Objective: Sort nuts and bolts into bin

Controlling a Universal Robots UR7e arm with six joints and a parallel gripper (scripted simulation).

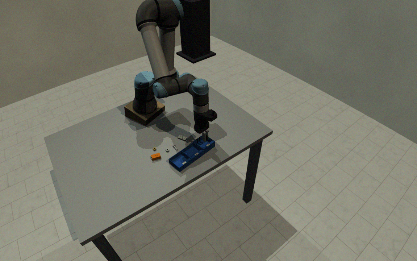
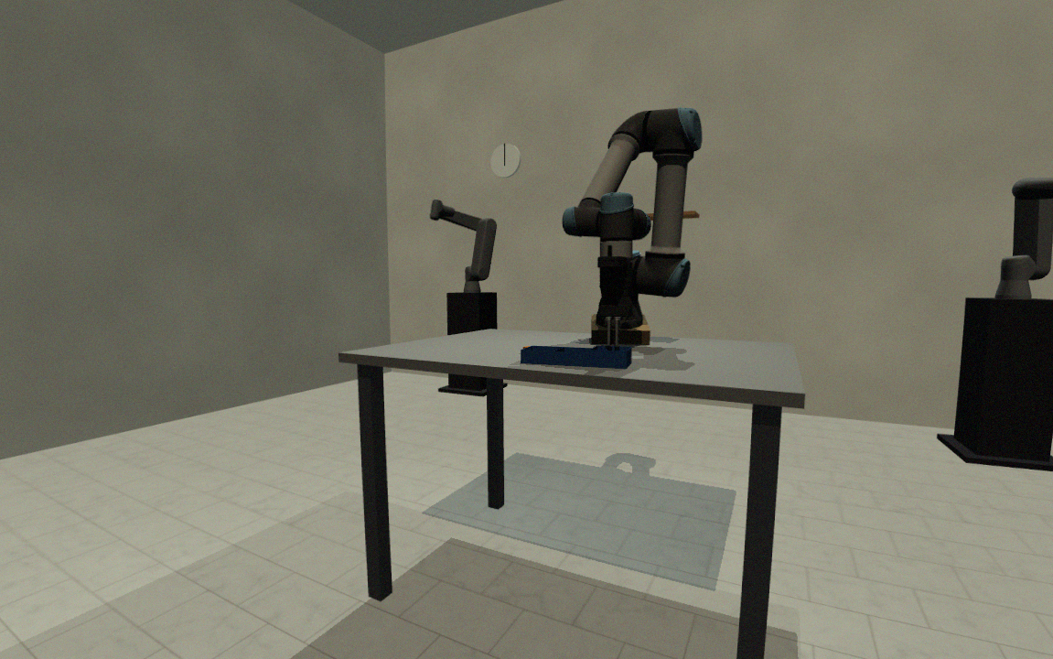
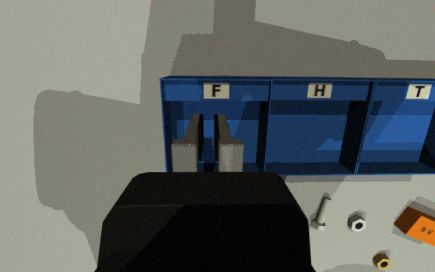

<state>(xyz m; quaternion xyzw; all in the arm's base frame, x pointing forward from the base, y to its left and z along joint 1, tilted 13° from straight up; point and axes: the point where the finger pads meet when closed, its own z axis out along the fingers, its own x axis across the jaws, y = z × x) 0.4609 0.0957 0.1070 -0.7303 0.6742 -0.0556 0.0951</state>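
The brass nut lies 230 mm to the right of my hand, 160 mm behind it and 60 mm below it. Round my hand: grey bolt (130 mm to the right, 100 mm behind, 60 mm below); white domino (140 mm behind, 60 mm to the right, 60 mm below); blue bin row (90 mm to the right, 50 mm below).
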